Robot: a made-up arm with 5 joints. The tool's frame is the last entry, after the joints. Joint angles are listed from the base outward. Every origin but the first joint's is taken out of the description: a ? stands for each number. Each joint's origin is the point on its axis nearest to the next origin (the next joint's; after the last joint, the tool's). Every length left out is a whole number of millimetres.
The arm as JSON. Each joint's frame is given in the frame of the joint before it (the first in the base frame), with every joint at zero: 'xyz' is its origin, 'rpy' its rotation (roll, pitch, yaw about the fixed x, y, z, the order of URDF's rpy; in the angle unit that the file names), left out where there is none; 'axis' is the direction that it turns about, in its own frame. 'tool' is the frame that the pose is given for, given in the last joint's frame.
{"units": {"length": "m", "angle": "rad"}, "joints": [
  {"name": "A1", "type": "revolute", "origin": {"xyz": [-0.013, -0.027, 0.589]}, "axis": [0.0, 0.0, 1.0]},
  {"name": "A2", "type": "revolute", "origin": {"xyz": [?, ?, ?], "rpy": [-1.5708, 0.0, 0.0]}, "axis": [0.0, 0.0, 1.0]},
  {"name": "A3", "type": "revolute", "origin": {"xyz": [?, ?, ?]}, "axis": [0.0, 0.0, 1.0]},
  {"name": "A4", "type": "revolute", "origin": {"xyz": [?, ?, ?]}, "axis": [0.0, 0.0, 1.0]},
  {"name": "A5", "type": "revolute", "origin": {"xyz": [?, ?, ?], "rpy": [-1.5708, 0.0, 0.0]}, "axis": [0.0, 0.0, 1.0]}
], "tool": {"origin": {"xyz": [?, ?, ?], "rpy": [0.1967, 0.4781, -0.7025]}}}
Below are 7 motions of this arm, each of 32 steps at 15 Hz.
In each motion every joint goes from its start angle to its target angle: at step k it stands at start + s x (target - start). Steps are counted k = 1, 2, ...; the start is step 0. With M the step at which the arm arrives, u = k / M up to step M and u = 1 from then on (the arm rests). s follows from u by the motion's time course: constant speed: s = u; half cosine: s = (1 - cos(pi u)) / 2; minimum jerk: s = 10 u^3 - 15 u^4 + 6 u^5.
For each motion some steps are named. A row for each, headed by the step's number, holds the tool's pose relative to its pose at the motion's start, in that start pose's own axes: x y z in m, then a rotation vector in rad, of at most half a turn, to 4 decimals.
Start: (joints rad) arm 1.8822 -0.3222 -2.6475 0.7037 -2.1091
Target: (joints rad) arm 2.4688 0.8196 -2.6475 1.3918 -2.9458
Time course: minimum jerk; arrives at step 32
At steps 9, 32:
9: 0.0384 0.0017 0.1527 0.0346 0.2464 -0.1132
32: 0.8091 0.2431 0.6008 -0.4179 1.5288 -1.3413

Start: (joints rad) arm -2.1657 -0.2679 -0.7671 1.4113 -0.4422
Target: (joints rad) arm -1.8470 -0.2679 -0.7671 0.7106 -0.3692
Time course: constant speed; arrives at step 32
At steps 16, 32:
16: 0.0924 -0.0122 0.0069 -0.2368 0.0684 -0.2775
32: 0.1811 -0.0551 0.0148 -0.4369 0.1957 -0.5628

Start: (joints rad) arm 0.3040 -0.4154 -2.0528 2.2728 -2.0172
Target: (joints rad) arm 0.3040 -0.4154 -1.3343 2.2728 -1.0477
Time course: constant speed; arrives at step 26
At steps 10, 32:
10: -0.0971 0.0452 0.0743 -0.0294 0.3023 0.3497
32: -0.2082 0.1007 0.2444 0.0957 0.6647 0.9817

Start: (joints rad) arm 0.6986 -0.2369 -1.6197 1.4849 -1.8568
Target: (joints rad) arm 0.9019 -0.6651 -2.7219 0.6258 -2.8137
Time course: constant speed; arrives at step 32
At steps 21, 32:
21: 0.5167 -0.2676 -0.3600 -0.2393 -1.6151 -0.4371
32: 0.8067 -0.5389 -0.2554 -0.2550 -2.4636 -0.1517

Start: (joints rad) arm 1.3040 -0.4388 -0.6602 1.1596 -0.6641
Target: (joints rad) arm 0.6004 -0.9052 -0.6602 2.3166 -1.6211
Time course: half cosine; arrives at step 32
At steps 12, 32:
12: -0.0783 -0.0589 -0.0688 0.2264 0.0290 0.0223
32: -0.1630 -0.2716 -0.1610 0.6076 0.4408 -0.0624

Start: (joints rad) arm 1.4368 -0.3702 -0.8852 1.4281 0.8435
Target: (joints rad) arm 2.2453 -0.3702 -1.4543 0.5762 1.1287
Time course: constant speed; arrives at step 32
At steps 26, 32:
26: -0.0071 -0.3794 -0.3575 0.6785 0.9490 -0.3263
32: -0.0620 -0.4187 -0.4623 0.9418 1.0998 -0.3148

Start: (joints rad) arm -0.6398 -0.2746 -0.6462 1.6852 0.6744
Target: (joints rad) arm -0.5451 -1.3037 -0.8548 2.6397 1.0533
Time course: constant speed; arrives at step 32
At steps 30, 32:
30: -0.3396 -0.0806 -0.2895 -0.1405 0.3135 0.1862
32: -0.3722 -0.0798 -0.2926 -0.1458 0.3347 0.1997

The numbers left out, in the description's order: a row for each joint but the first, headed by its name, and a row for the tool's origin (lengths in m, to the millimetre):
A2: -0.01 -0.006 0.0
A3: 0.046 -0.28 0.0
A4: 0.096 0.472 0.0
A5: 0.114 0.105 0.0
tool: -0.003 -0.021 0.0

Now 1 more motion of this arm.
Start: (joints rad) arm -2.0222 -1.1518 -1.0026 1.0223 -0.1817
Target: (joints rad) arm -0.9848 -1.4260 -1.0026 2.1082 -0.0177
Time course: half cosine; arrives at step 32
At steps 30, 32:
30: 0.0118 -0.2121 -0.1053 1.1840 -0.0220 -0.1012
32: 0.0105 -0.2131 -0.1071 1.1941 -0.0248 -0.1062

